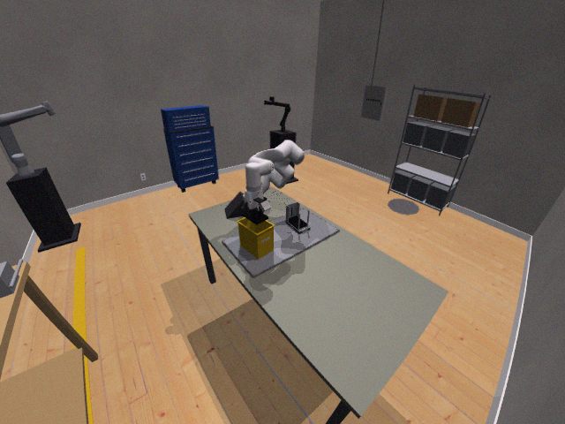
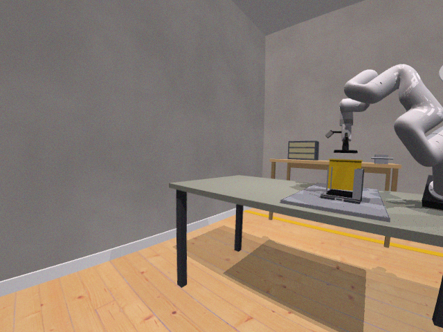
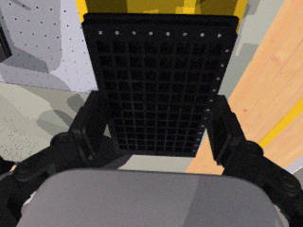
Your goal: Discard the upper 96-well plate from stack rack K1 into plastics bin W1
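Now: the yellow plastics bin W1 150 mm below my hand.
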